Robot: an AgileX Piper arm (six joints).
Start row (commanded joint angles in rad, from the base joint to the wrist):
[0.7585 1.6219 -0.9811 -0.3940 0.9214 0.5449]
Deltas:
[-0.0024 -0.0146 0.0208 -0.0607 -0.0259 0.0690]
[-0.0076 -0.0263 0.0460 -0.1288 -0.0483 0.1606]
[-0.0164 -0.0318 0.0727 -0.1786 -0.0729 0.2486]
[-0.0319 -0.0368 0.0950 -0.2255 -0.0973 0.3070]
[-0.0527 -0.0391 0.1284 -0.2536 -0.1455 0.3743]
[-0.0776 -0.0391 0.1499 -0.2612 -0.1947 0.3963]
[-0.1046 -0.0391 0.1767 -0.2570 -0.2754 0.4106]
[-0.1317 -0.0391 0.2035 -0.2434 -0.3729 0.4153]
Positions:
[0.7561 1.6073 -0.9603 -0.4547 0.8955 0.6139]
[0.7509 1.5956 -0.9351 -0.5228 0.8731 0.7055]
[0.7421 1.5901 -0.9084 -0.5726 0.8485 0.7935]
[0.7266 1.5851 -0.8861 -0.6195 0.8241 0.8519]
[0.7058 1.5828 -0.8527 -0.6476 0.7759 0.9192]
[0.6809 1.5828 -0.8312 -0.6552 0.7267 0.9412]
[0.6539 1.5828 -0.8044 -0.6510 0.6460 0.9555]
[0.6268 1.5828 -0.7776 -0.6374 0.5485 0.9602]

